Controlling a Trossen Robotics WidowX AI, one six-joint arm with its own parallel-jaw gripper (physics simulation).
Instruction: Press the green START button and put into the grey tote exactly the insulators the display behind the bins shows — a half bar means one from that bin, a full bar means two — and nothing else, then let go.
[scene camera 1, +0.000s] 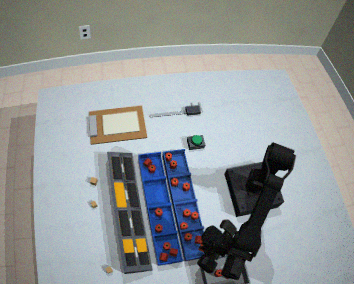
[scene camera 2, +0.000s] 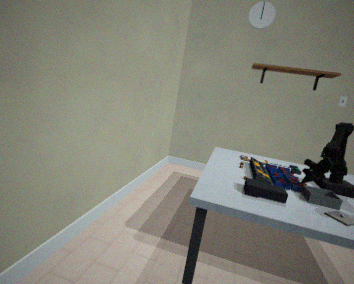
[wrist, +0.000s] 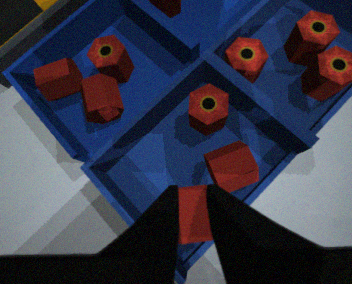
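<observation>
My gripper (scene camera 1: 202, 248) (scene camera 2: 306, 176) (wrist: 192, 193) is shut on a red insulator (wrist: 195, 220), over the front bin (scene camera 1: 187, 250) (wrist: 145, 155) of the column nearer the arm. One insulator (wrist: 208, 105) stands in that bin and another (wrist: 232, 167) lies beside it. The grey tote (scene camera 1: 204, 278) (scene camera 2: 322, 197), partly hidden by the arm, holds a visible insulator (scene camera 1: 218, 273). The display (scene camera 1: 129, 210) shows a full orange bar second from the back on the left and two half bars in the front row; its other fields are dark. The green START button (scene camera 1: 197, 140) is behind the bins' back end.
Other blue bins (scene camera 1: 156, 190) hold loose red insulators; one is empty. A clipboard (scene camera 1: 121, 123), a grey caliper-like tool (scene camera 1: 193, 109) and small tan blocks (scene camera 1: 93, 181) lie on the table. A dark box (scene camera 2: 265, 190) and a flat grey item (scene camera 2: 341, 217) sit near the table edge.
</observation>
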